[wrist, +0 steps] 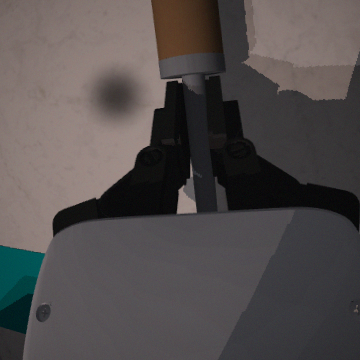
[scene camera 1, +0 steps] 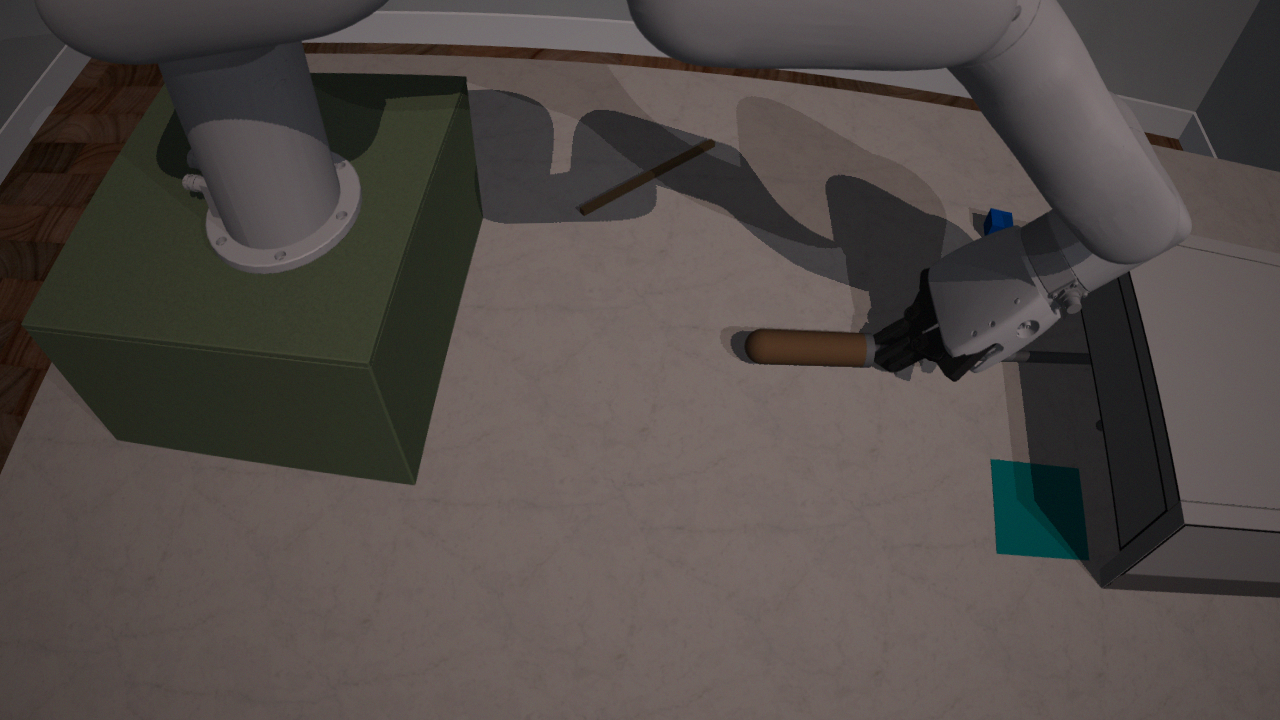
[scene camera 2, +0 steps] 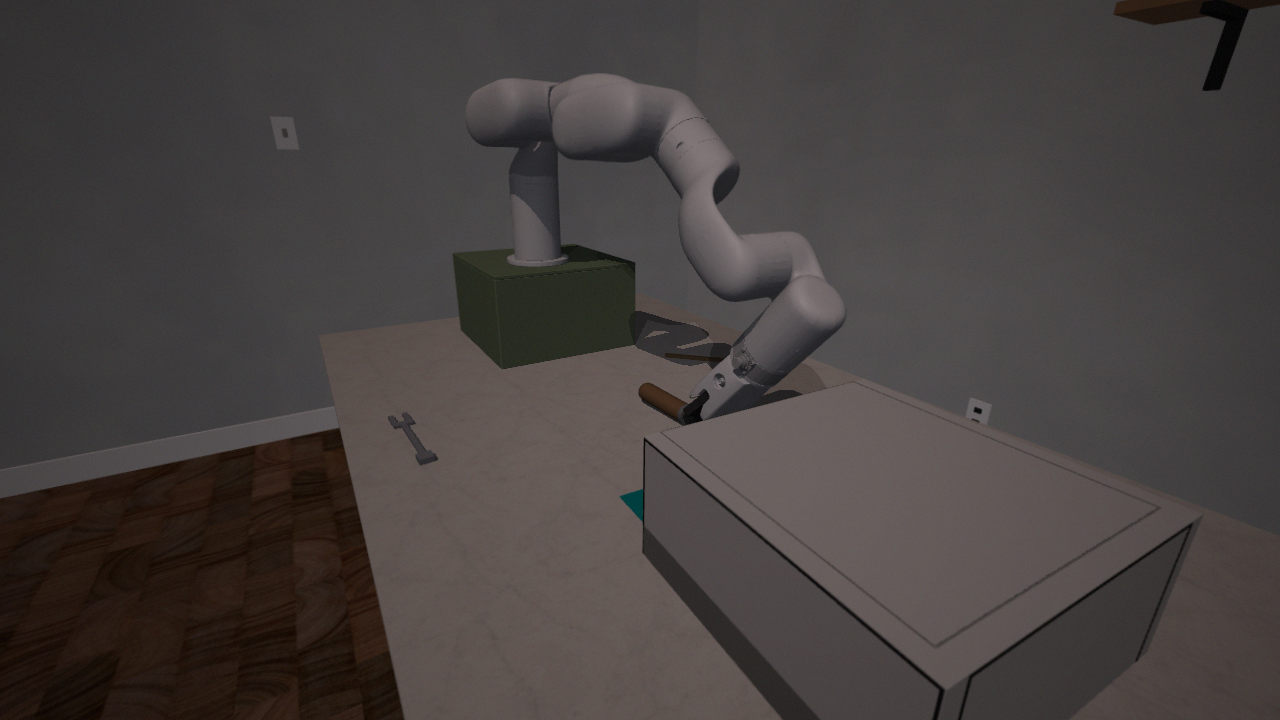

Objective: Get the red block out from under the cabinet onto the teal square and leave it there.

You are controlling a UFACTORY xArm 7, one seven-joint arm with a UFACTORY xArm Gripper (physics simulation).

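Places are measured from the arm's base along level axes (x back, y up, z left), in centimetres.
Pixels of known places: gripper, fingertip midpoint: (wrist: 196, 100) (scene camera 1: 880, 355); arm's base, origin of the base link: (scene camera 1: 284, 211) (scene camera 2: 538, 261).
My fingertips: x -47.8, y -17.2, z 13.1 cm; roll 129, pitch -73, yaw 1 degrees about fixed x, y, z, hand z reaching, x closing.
Ahead of a thing's pixels: the offset from my fingertips to its middle. "pt": to the spot under its first point.
My gripper (scene camera 1: 880, 351) (scene camera 2: 689, 413) (wrist: 196, 100) is shut on the grey shaft of a hooked tool, just past the collar of its brown handle {dx +5.9, dy +1.1, dz -1.8 cm} (scene camera 1: 810, 347) (scene camera 2: 660, 399) (wrist: 189, 30). The handle points away from the cabinet {dx -36.3, dy +6.0, dz +0.0 cm} (scene camera 1: 1226, 376) (scene camera 2: 913, 510), low over the table. The shaft (scene camera 1: 1056, 357) (wrist: 200, 150) runs under the gripper and into the shadowed opening at the cabinet's front; most of the hook end is hidden, apart from a small dark tip. The teal square {pt dx -15.2, dy -0.8, dz -14.1 cm} (scene camera 1: 1020, 534) (scene camera 2: 633, 503) (wrist: 20, 260) lies at the cabinet's front corner, partly in shadow. The red block does not show in any view.
A blue block {dx -11.2, dy +0.4, dz +20.6 cm} (scene camera 1: 998, 222) is beside the arm's wrist, near the cabinet's far front corner. A thin brown stick {dx +25.9, dy -0.5, dz +15.9 cm} (scene camera 1: 644, 178) (scene camera 2: 693, 357) lies between the green base box (scene camera 1: 223, 385) (scene camera 2: 563, 317) and the gripper. A grey wrench-like tool {dx +11.3, dy -0.5, dz -39.7 cm} (scene camera 2: 413, 438) lies near the table's edge.
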